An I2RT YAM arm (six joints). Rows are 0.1 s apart.
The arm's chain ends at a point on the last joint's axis. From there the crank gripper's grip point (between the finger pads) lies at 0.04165 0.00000 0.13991 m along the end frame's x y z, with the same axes.
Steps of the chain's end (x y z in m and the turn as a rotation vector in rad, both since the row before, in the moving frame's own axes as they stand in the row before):
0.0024, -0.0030, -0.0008, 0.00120, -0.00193, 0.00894
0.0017, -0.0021, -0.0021, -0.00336, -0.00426, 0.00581
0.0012, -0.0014, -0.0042, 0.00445, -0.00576, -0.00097
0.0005, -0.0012, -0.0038, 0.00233, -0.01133, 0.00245
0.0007, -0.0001, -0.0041, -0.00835, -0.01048, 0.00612
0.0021, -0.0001, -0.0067, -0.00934, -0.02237, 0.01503
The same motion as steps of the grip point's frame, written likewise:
0.0021, -0.0028, -0.0007, 0.00120, -0.00193, 0.00894
0.0011, -0.0014, -0.0019, -0.00336, -0.00426, 0.00581
0.0004, -0.0021, -0.0040, 0.00445, -0.00576, -0.00097
-0.0011, -0.0014, -0.0033, 0.00233, -0.01133, 0.00245
-0.0008, 0.0013, -0.0037, -0.00835, -0.01048, 0.00612
-0.0011, 0.0018, -0.0058, -0.00934, -0.02237, 0.01503

